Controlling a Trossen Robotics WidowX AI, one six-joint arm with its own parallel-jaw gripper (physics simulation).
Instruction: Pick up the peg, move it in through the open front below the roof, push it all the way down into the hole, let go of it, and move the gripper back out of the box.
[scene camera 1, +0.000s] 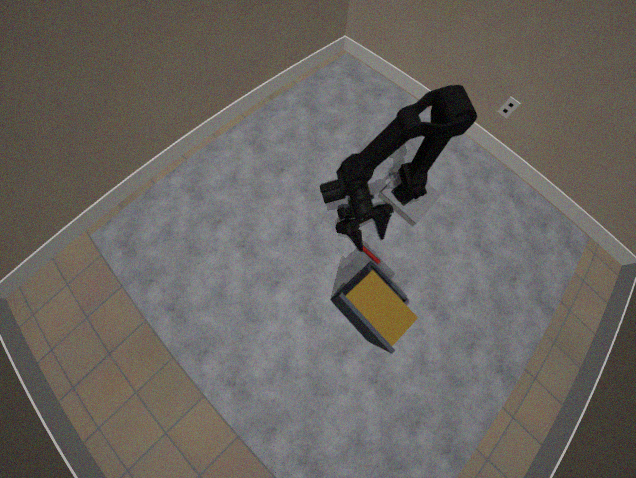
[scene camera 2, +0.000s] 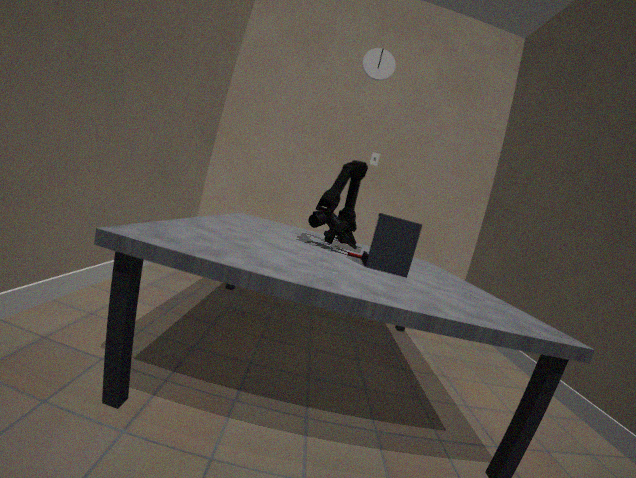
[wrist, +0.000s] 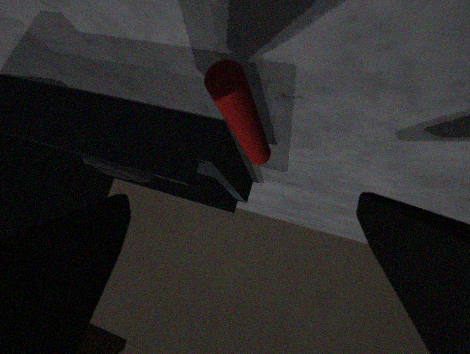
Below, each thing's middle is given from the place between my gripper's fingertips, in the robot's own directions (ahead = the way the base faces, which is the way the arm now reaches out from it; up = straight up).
Labels:
I see the dark box (scene camera 1: 373, 304) 12 cm to the left of my hand, 10 cm ahead of it and 6 cm above it.

